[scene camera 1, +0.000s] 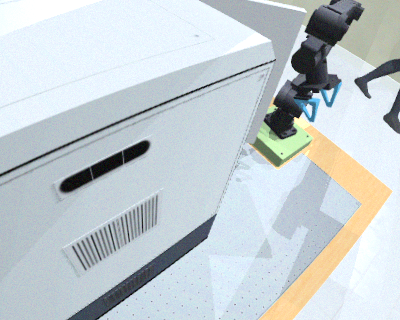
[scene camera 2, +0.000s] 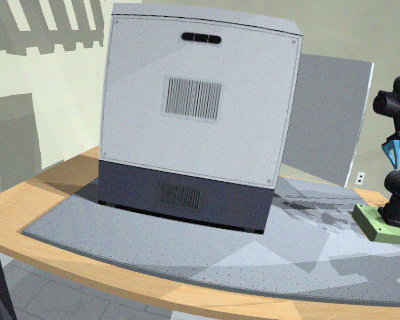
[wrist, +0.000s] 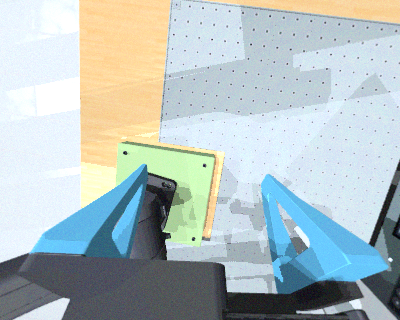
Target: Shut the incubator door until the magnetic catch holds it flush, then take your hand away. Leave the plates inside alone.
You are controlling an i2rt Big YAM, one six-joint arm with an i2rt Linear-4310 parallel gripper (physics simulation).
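Pixels of known places: gripper, fingertip midpoint: (scene camera 1: pixel 320 114) (wrist: pixel 207 174); arm's base, link origin: (scene camera 1: pixel 278 126) (scene camera 2: pixel 391 219) (wrist: pixel 152 200).
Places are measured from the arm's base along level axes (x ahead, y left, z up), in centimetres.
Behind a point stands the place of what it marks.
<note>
The white incubator (scene camera 1: pixel 210 125) @(x 56.4, y 25.1, z 42.1 cm) (scene camera 2: pixel 140 100) @(x 82.6, y 29.6, z 27.3 cm) stands on the table, its vented side facing both scene cameras. Its door (scene camera 1: pixel 287 35) @(x 26.7, y 8.8, z 43.0 cm) (scene camera 2: pixel 327 115) @(x 34.2, y 4.0, z 30.2 cm) stands open as a flat panel, projecting from the cabinet's far right edge. The catch and the plates inside do not show. My gripper (scene camera 1: pixel 321 113) @(x 8.5, y 15.8, z 21.5 cm) (wrist: pixel 207 174) @(x 8.5, y 15.8, z 21.5 cm) is open, with nothing between its blue fingers. In scene camera 1 it hangs to the right of the door, apart from it, beside the arm's own base. In scene camera 2 a blue finger shows at the right edge, right of the door's outer edge.
The arm's green base block (scene camera 1: pixel 285 150) @(x 6.3, y 10.4, z -0.2 cm) (scene camera 2: pixel 375 225) @(x 9.6, y 8.6, z 0.0 cm) (wrist: pixel 165 154) @(x 0.3, y 10.8, z -0.4 cm) sits close to the door's outer edge. A perforated grey mat (scene camera 1: pixel 200 280) @(x 54.3, y 32.2, z -3.2 cm) (scene camera 2: pixel 150 240) @(x 72.2, y 39.8, z -3.2 cm) (wrist: pixel 280 130) @(x 21.8, y 22.0, z -3.2 cm) lies on the wooden table (scene camera 1: pixel 370 185) @(x -18.5, y 36.0, z -4.5 cm) (scene camera 2: pixel 15 220) @(x 107.0, y 51.2, z -4.5 cm) (wrist: pixel 115 75) @(x -15.0, y 23.3, z -4.5 cm). Part of a dark structure shows at the wrist view's lower right.
</note>
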